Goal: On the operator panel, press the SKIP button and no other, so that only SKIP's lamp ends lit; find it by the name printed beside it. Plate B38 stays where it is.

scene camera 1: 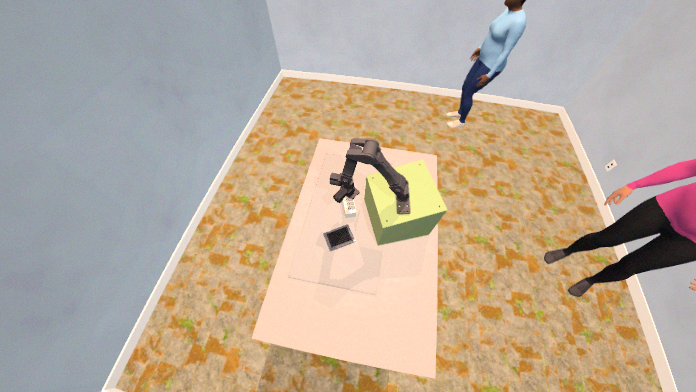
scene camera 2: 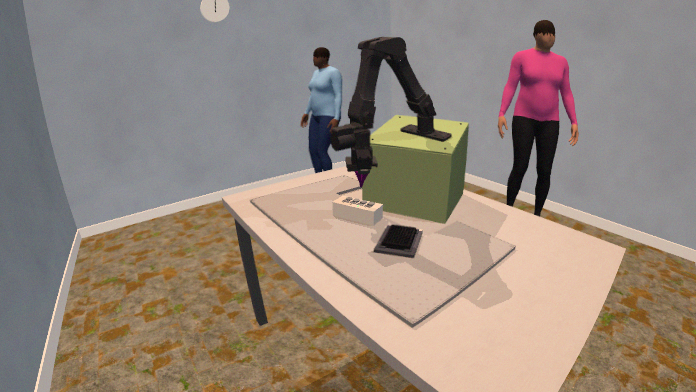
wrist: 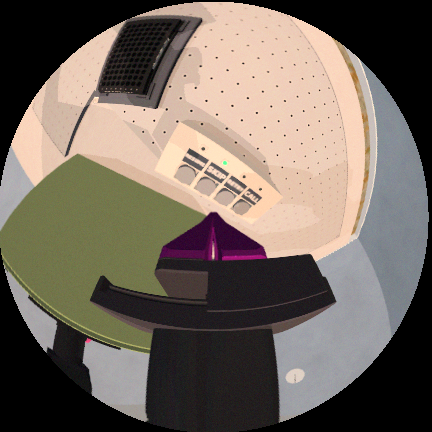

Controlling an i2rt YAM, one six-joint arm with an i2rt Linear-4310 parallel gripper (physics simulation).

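Pixels of known places: gripper, between the fingertips: [scene camera 1: 351, 197] [scene camera 2: 361, 186] [wrist: 212, 217]; arm's base, origin of its link: [scene camera 1: 402, 197] [scene camera 2: 425, 133] [wrist: 72, 324].
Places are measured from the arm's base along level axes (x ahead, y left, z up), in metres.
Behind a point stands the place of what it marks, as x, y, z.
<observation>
The operator panel [scene camera 1: 350, 212] @(0.276, -0.008, -0.221) [scene camera 2: 356, 213] @(0.320, -0.059, -0.243) [wrist: 168, 155] @(0.267, -0.013, -0.221) is a cream box with a row of grey round buttons, each with a dark name label. In the wrist view the SKIP button [wrist: 207, 186] @(0.272, -0.074, -0.218) sits under its label [wrist: 216, 171] @(0.294, -0.067, -0.221), second from the left, and the lamp [wrist: 225, 163] @(0.308, -0.065, -0.220) above that label glows green. The other lamps are dark. My gripper [scene camera 2: 362, 186] @(0.277, -0.079, -0.162) [wrist: 212, 217] @(0.277, -0.079, -0.162) is shut and empty, its purple fingertips above and apart from the panel. Plate B38 [scene camera 1: 339, 237] @(0.331, 0.148, -0.249) [scene camera 2: 400, 237] @(0.341, 0.148, -0.251) [wrist: 135, 57] @(0.329, 0.126, -0.248), a black well plate on a dark grey holder, lies beside the panel.
The green block [scene camera 1: 410, 197] @(-0.040, 0.003, 0.007) [scene camera 2: 407, 180] @(0.145, 0.023, -0.148) [wrist: 95, 240] @(0.150, 0.004, -0.141) carrying the arm's base stands beside the panel. A perforated board [scene camera 2: 320, 240] @(0.497, -0.043, -0.272) [wrist: 280, 95] @(0.433, -0.044, -0.273) lies under panel and plate on the table [scene camera 1: 350, 330] @(0.236, 0.635, -0.287) [scene camera 2: 565, 280] @(0.181, 0.649, -0.286). Two people stand beyond the table.
</observation>
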